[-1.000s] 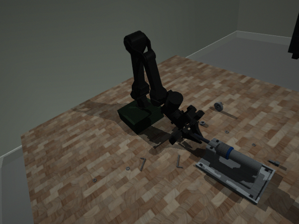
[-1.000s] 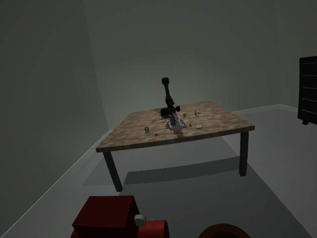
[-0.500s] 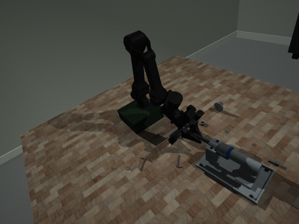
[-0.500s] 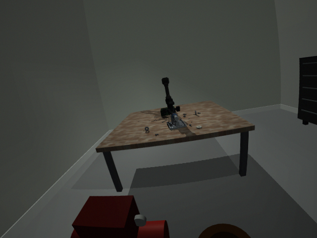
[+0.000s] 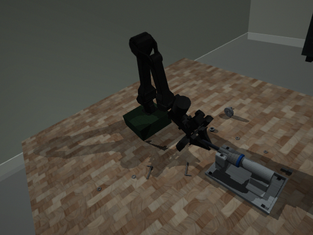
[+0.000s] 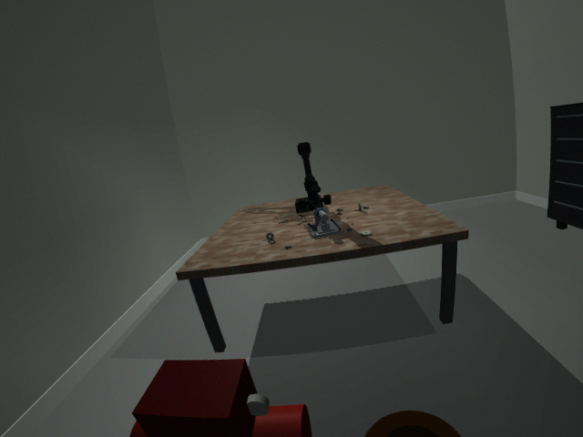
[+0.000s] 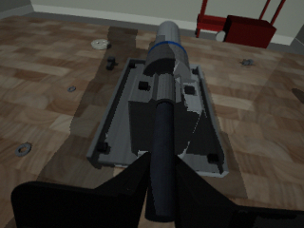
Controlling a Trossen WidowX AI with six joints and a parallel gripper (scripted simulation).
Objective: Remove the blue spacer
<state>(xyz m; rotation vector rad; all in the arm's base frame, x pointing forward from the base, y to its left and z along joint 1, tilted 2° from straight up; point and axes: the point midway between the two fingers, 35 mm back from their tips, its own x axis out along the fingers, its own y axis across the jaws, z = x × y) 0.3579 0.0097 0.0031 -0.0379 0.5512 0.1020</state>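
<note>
My gripper tip is 40 mm short of the dark shaft and 20 mm below it. Round my gripper tip: blue spacer ring 110 mm ahead, 10 mm to the left, 20 mm above; grey disc 110 mm behind, 260 mm to the left, 40 mm below; white disc 310 mm ahead, 200 mm to the left, 60 mm below.
</note>
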